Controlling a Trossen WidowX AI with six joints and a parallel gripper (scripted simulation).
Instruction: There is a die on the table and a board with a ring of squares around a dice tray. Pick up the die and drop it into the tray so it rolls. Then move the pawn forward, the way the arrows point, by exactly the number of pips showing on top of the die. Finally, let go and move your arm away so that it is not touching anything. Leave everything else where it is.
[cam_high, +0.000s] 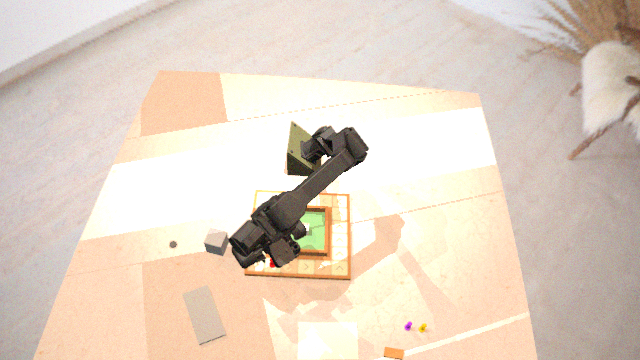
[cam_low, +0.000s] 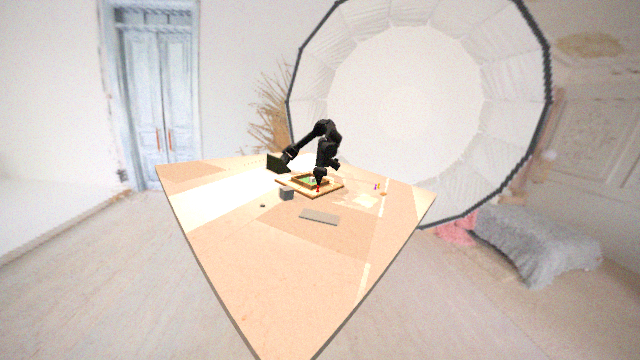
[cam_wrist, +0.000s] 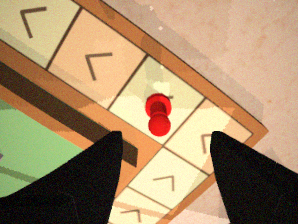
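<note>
My gripper tip is 30 mm above the red pawn. The rest, counted from my gripper tip: grey block: 150 mm to the right, 70 mm behind, 30 mm below; then white die: 110 mm behind, 90 mm to the left, 30 mm below; then green dice tray: 110 mm behind, 80 mm to the left, 50 mm below.
</note>
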